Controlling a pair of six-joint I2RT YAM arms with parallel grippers.
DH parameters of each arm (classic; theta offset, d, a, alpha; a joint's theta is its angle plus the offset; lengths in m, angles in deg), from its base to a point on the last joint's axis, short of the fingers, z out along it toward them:
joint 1: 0 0.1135 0.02 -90
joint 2: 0 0 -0.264 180
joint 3: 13.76 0 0.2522 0
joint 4: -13.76 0 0.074 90
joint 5: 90 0 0 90
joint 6: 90 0.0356 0 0
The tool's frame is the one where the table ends.
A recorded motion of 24 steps. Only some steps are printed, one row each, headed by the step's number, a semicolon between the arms.
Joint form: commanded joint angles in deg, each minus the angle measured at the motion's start. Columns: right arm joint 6, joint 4, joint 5, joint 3, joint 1, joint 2; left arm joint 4, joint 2, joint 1, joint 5, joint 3, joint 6.
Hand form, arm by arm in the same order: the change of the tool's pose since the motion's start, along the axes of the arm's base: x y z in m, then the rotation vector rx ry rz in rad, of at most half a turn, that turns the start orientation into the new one. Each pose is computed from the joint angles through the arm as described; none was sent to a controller.
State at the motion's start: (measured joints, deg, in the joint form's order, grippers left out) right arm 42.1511 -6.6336 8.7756 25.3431 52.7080 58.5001; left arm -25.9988 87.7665 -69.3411 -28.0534 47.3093 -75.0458
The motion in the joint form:
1: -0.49 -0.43 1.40 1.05 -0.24 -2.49; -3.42 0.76 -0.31 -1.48 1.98 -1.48
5: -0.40 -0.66 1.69 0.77 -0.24 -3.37; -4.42 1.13 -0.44 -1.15 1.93 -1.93
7: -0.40 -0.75 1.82 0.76 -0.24 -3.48; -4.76 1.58 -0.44 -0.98 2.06 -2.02
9: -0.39 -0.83 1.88 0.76 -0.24 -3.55; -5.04 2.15 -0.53 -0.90 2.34 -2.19
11: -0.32 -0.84 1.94 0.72 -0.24 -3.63; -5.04 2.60 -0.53 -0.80 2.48 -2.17
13: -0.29 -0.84 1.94 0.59 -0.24 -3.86; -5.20 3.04 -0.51 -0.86 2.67 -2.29
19: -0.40 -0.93 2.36 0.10 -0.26 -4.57; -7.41 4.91 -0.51 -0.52 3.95 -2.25
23: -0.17 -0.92 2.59 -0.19 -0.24 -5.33; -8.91 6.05 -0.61 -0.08 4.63 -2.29
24: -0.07 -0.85 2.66 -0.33 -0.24 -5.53; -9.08 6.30 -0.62 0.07 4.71 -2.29
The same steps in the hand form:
1: 0.0005 -0.0022 0.0134 0.0288 -0.0494 -0.0182; 0.0001 -0.0022 0.0038 0.0296 -0.0052 0.0254
5: -0.0007 -0.0040 0.0142 0.0330 -0.0549 -0.0232; -0.0012 -0.0011 0.0012 0.0468 0.0092 0.0272
7: -0.0008 -0.0043 0.0144 0.0323 -0.0561 -0.0250; -0.0012 -0.0014 -0.0005 0.0558 0.0159 0.0274
9: -0.0009 -0.0045 0.0145 0.0318 -0.0565 -0.0259; -0.0012 -0.0026 -0.0020 0.0631 0.0207 0.0278
11: -0.0010 -0.0047 0.0145 0.0326 -0.0567 -0.0275; -0.0010 -0.0035 -0.0034 0.0679 0.0240 0.0269
13: -0.0014 -0.0052 0.0145 0.0343 -0.0574 -0.0278; -0.0006 -0.0042 -0.0047 0.0738 0.0258 0.0293
19: -0.0026 -0.0072 0.0137 0.0322 -0.0633 -0.0328; 0.0001 -0.0067 -0.0088 0.1184 0.0471 0.0268
23: -0.0036 -0.0087 0.0144 0.0399 -0.0682 -0.0382; -0.0003 -0.0077 -0.0119 0.1480 0.0653 0.0233
24: -0.0039 -0.0092 0.0143 0.0423 -0.0693 -0.0402; -0.0003 -0.0080 -0.0128 0.1527 0.0697 0.0224

